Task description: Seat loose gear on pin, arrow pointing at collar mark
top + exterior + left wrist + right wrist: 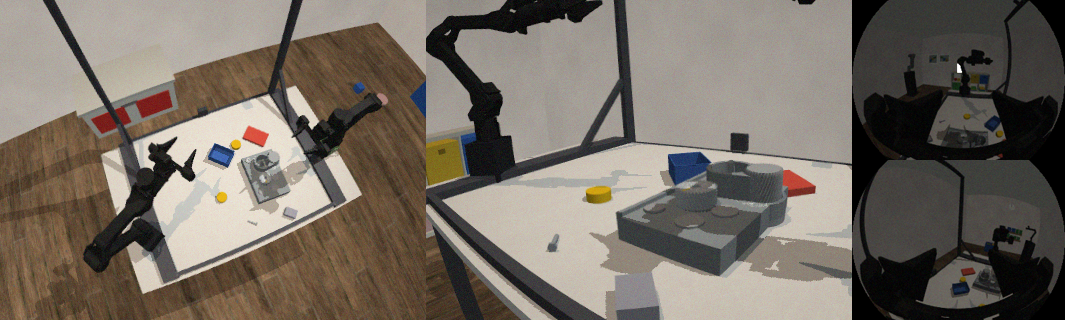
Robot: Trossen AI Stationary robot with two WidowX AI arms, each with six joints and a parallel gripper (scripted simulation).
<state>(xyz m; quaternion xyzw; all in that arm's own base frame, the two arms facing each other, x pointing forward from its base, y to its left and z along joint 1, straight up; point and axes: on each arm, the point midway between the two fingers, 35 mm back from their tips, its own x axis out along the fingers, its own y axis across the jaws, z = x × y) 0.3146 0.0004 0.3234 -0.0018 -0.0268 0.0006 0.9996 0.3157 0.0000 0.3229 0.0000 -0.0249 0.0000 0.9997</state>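
The grey gear is 31 cm below my left hand, 11 cm to the right of it and 1 cm behind it. Round my left hand: red plate 36 cm below, 24 cm behind, 2 cm to the right; then bolt 36 cm below, 26 cm to the right, 15 cm ahead; then blue tray 35 cm below, 24 cm to the right, 23 cm behind.
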